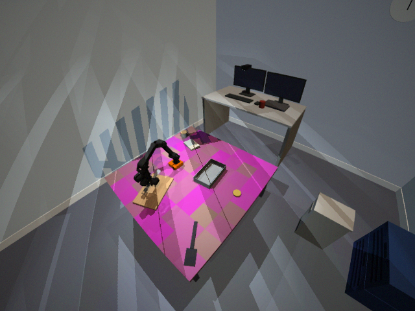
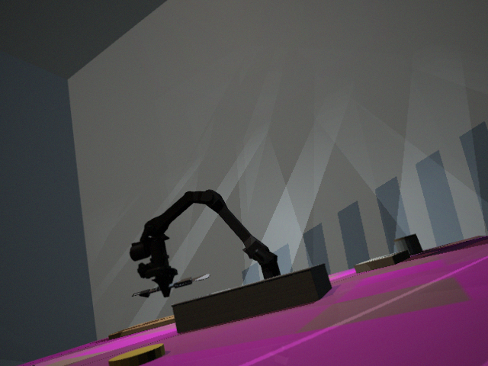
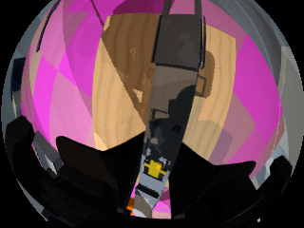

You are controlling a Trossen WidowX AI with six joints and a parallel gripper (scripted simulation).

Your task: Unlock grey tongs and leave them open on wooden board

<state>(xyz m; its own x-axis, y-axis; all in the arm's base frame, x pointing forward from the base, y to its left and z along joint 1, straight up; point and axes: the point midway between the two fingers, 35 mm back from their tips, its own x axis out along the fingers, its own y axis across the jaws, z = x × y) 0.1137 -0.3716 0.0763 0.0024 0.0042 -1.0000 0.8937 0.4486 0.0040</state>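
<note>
The wooden board is 1 cm to the left of my gripper tip and 8 cm below it. Also, from my gripper tip: yellow disc: 57 cm ahead, 49 cm to the left, 7 cm below; then white pad: 24 cm behind, 70 cm to the left, 7 cm below; then black spatula-like tool: 61 cm ahead, 8 cm to the right, 8 cm below.
</note>
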